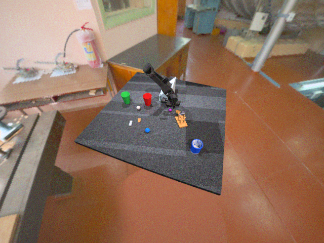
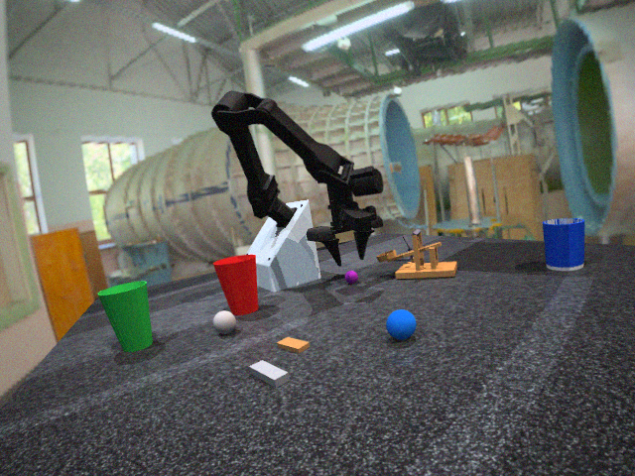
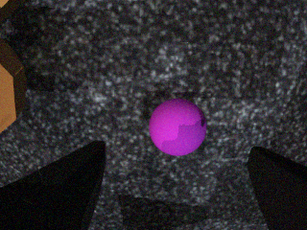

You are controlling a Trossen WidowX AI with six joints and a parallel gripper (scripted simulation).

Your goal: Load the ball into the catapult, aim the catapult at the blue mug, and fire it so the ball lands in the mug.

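Right now the purple ball is 4 cm below my gripper tip. Also, from my gripper tip: red cup 5 cm behind, 27 cm to the right, 2 cm below; orange block 21 cm ahead, 28 cm to the right, 5 cm below; catapult 8 cm ahead, 12 cm to the left.
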